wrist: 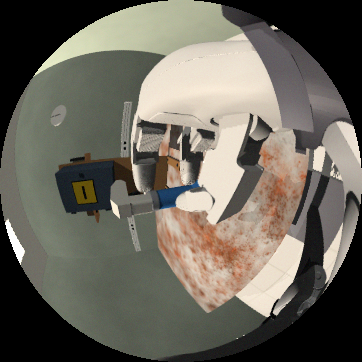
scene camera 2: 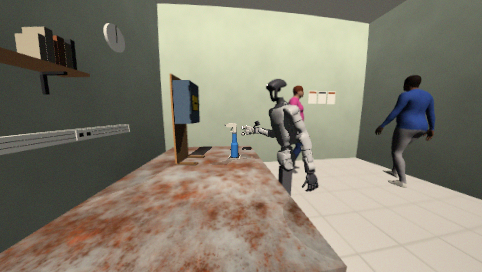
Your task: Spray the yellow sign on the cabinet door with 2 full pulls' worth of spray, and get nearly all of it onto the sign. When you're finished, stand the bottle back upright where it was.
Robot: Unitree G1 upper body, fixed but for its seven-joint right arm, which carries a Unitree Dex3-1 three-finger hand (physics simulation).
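Observation:
The blue spray bottle point(scene camera 2: 234, 149) point(wrist: 171, 196) with its white trigger head stands upright on the table. The yellow sign point(scene camera 2: 195, 103) point(wrist: 84, 192) is on the door of the blue-grey cabinet point(scene camera 2: 183, 102) point(wrist: 106, 172), to the left of the bottle. My gripper point(scene camera 2: 244, 130) point(wrist: 181, 190) is near the bottle's neck height, on the robot's side. Its fingers and thumb are partly curled, with a gap between them, and I see no grip on the bottle. In the scene view a small gap shows between fingertips and bottle. In the wrist view the thumb hides part of the blue body.
The cabinet is on an upright brown board point(scene camera 2: 180, 142) on the stained table point(scene camera 2: 175, 215) point(wrist: 220, 260). Dark flat items lie on the table behind the bottle. A person in pink point(scene camera 2: 296, 102) is behind the robot; a person in blue point(scene camera 2: 416, 107) is at the right.

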